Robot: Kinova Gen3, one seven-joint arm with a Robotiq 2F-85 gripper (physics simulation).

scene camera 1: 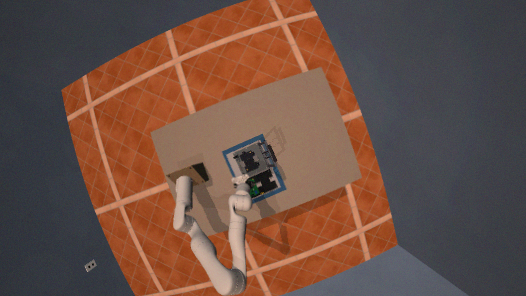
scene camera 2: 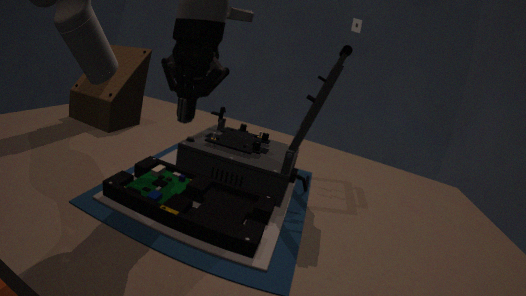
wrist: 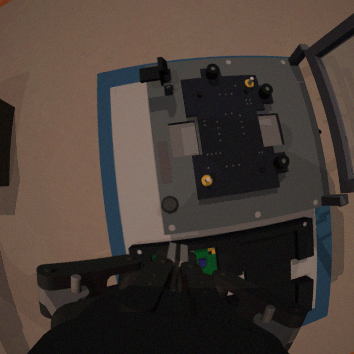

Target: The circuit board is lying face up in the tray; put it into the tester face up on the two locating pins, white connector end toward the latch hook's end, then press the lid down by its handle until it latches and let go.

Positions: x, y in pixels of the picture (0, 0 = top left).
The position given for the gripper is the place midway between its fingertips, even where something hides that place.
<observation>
The gripper [scene camera 2: 184, 121] is shut, with nothing in its grasp. Also in view: a green circuit board [scene camera 2: 159, 184].
</observation>
